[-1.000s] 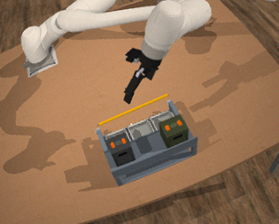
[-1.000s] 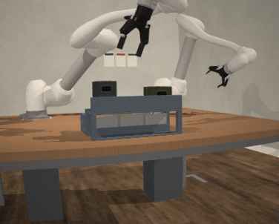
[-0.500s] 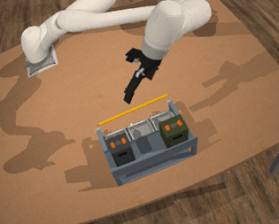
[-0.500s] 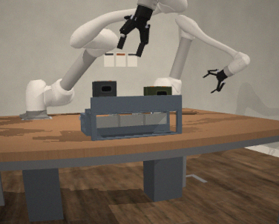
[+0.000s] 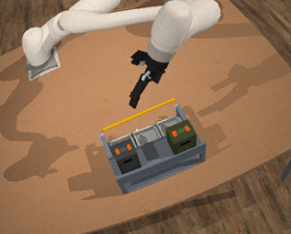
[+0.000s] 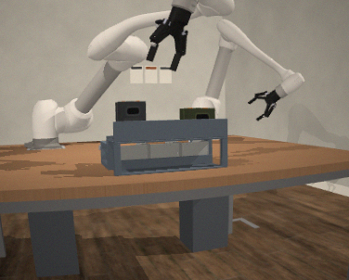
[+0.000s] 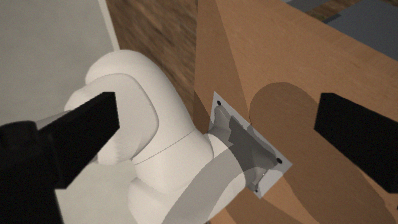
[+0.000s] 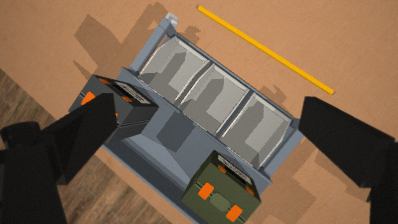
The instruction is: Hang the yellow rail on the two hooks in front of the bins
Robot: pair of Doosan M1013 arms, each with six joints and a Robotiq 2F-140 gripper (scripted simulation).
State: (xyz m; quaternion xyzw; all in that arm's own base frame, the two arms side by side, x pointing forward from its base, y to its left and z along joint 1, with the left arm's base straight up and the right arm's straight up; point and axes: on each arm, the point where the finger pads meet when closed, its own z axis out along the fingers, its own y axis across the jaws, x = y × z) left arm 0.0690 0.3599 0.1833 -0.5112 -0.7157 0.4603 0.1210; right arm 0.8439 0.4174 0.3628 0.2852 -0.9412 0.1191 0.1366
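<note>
Now: right hand 36 cm above the yellow rail and 18 cm past it. The rest, counted from my right hand: blue-grey shelf: 30 cm below, 4 cm ahead, 3 cm to the right.
</note>
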